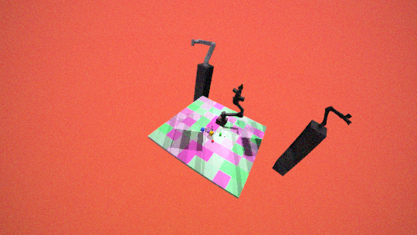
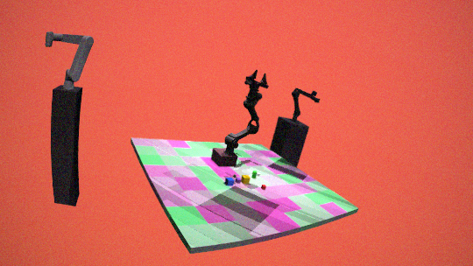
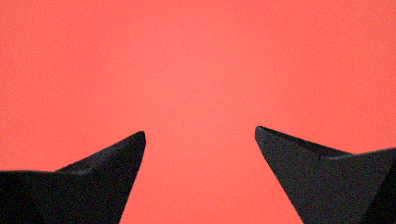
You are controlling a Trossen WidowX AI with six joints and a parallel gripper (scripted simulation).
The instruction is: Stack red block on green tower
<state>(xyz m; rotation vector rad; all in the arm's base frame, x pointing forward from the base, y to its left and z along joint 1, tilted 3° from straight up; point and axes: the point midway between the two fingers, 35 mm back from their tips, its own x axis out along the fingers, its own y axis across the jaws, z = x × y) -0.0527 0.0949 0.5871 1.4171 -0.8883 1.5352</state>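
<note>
My gripper tip is now 390 mm short of the red block, 40 mm to the right of it and 700 mm above it. Also, from my gripper tip: small purple block 310 mm ahead, 110 mm to the right, 700 mm below; then blue block 350 mm ahead, 190 mm to the right, 690 mm below; then yellow block 310 mm ahead, 60 mm to the right, 690 mm below.
</note>
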